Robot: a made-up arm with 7 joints.
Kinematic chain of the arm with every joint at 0, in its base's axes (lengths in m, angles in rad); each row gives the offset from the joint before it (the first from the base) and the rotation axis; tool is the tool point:
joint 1: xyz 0 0.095 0 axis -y
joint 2: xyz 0 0.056 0 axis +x
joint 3: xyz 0 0 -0.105 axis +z
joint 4: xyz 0 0 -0.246 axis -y
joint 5: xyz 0 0 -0.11 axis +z
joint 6: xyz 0 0 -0.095 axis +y
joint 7: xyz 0 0 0 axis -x
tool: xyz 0 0 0
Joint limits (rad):
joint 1: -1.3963..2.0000
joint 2: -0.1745..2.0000
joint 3: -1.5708..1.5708
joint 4: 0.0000..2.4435
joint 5: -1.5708..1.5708
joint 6: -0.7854..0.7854
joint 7: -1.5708..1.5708
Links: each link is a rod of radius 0.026 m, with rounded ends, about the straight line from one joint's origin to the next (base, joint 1, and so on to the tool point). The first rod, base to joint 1, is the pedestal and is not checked.
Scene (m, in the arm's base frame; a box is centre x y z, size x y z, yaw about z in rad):
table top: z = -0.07
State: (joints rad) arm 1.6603 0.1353 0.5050 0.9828 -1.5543 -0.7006 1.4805
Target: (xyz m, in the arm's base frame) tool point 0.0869 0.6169 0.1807
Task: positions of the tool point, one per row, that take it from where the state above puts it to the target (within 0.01 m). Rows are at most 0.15 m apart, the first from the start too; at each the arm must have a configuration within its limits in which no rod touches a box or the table.
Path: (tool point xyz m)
1: 0.3761 0.3991 0.2127
2: 0.2945 0.4905 0.2219
3: 0.1956 0.5646 0.2121
4: 0.0869 0.6169 0.1807

